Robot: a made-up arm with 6 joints. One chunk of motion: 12 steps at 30 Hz.
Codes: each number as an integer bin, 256 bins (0 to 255) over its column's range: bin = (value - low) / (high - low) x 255, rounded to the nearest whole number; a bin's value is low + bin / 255 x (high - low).
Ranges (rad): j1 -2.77..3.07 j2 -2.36..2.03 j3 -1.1..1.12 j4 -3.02..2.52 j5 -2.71..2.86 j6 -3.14..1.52
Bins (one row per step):
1: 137 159 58 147 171 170
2: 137 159 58 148 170 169
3: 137 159 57 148 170 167
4: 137 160 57 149 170 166
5: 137 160 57 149 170 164
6: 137 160 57 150 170 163
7: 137 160 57 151 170 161
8: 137 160 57 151 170 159
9: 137 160 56 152 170 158
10: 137 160 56 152 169 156
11: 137 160 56 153 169 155
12: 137 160 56 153 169 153
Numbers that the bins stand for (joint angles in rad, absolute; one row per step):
1: 0.3676 0.3773 -0.5951 0.1736 1.0252 -0.0333
2: 0.3676 0.3773 -0.5951 0.1954 1.0033 -0.0516
3: 0.3676 0.3773 -0.6038 0.1954 1.0033 -0.0882
4: 0.3676 0.3945 -0.6038 0.2171 1.0033 -0.1064
5: 0.3676 0.3945 -0.6038 0.2171 1.0033 -0.1430
6: 0.3676 0.3945 -0.6038 0.2388 1.0033 -0.1613
7: 0.3676 0.3945 -0.6038 0.2605 1.0033 -0.1978
8: 0.3676 0.3945 -0.6038 0.2605 1.0033 -0.2344
9: 0.3676 0.3945 -0.6125 0.2823 1.0033 -0.2526
10: 0.3676 0.3945 -0.6125 0.2823 0.9815 -0.2892
11: 0.3676 0.3945 -0.6125 0.3040 0.9815 -0.3075
12: 0.3676 0.3945 -0.6125 0.3040 0.9815 -0.3440

